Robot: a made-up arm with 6 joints.
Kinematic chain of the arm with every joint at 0, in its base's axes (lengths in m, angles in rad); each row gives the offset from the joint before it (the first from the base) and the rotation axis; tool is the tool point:
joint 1: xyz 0 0 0.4 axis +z
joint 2: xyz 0.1 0 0 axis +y
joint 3: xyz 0 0 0.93 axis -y
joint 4: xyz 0 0 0.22 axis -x
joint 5: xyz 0.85 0 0 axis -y
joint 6: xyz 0.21 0 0 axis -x
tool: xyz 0 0 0
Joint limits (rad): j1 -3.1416..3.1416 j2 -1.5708..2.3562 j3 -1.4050..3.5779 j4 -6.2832..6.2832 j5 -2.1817..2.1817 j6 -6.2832..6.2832
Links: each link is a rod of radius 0.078 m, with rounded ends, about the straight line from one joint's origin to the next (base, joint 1, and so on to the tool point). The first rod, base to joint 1, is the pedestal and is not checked.
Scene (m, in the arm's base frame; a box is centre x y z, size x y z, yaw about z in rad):
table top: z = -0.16
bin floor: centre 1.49 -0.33 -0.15 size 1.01 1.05 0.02 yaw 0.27
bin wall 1: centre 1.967 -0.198 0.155 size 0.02 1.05 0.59 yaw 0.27
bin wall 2: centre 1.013 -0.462 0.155 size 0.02 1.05 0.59 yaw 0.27
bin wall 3: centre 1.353 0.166 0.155 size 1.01 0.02 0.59 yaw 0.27
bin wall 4: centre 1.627 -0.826 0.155 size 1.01 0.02 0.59 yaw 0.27
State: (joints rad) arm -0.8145 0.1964 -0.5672 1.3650 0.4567 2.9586
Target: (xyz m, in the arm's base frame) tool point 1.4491 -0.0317 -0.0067
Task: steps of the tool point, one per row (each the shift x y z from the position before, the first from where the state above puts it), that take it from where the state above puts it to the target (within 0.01 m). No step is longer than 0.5 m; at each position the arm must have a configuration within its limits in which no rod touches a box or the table.
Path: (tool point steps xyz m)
1: 0.2848 0.1631 -0.2196
2: 0.2035 0.2734 -0.2622
3: 0.0736 0.3402 -0.2914

